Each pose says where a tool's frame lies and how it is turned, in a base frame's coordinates. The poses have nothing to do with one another.
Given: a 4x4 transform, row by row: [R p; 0 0 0 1], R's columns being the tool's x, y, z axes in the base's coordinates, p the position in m. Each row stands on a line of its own.
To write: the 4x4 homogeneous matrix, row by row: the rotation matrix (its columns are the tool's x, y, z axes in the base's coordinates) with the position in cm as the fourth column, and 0 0 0 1 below. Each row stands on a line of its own. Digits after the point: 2 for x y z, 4 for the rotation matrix.
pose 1, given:
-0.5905 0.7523 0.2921 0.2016
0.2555 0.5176 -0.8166 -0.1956
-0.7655 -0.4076 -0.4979 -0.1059
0 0 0 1
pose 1, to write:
-0.5905 0.7523 0.2921 20.16
0.2555 0.5176 -0.8166 -19.56
-0.7655 -0.4076 -0.4979 -10.59
0 0 0 1

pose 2, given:
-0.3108 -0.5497 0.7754 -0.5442
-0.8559 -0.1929 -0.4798 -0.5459
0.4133 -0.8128 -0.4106 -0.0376
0 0 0 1
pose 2, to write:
-0.3108 -0.5497 0.7754 -54.42
-0.8559 -0.1929 -0.4798 -54.59
0.4133 -0.8128 -0.4106 -3.76
0 0 0 1

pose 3, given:
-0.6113 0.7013 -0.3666 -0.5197
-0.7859 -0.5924 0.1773 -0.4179
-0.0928 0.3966 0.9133 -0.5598
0 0 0 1
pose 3, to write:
-0.6113 0.7013 -0.3666 -51.97
-0.7859 -0.5924 0.1773 -41.79
-0.0928 0.3966 0.9133 -55.98
0 0 0 1

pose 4, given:
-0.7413 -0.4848 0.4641 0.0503
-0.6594 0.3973 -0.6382 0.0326
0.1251 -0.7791 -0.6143 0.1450
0 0 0 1
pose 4, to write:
-0.7413 -0.4848 0.4641 5.03
-0.6594 0.3973 -0.6382 3.26
0.1251 -0.7791 -0.6143 14.50
0 0 0 1

